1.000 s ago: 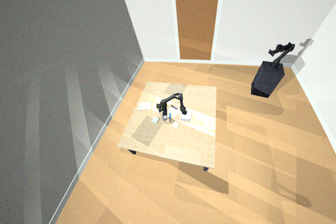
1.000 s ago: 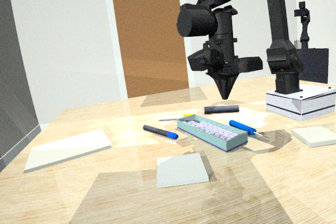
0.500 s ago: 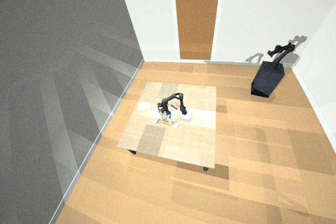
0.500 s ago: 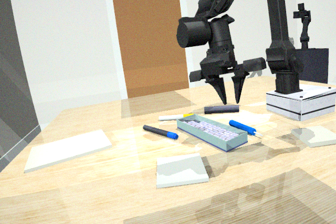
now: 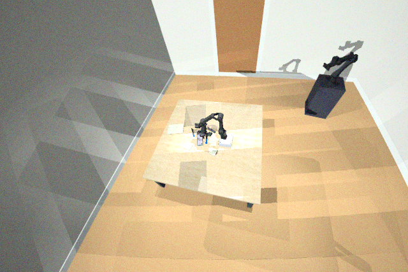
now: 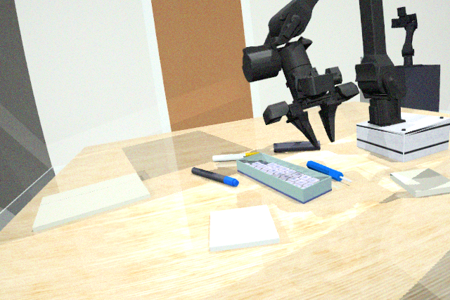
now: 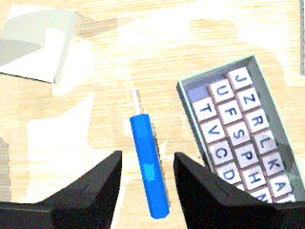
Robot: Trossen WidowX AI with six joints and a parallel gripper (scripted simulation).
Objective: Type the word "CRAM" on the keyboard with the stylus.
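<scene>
Right now my gripper tip is 1 cm past the blue stylus, 2 cm to the right of it and 6 cm above it. From my gripper tip the other things lie so: keyboard: 9 cm ahead, 2 cm to the right, 5 cm below; stylus tip: 2 cm behind, 5 cm to the left, 6 cm below.
</scene>
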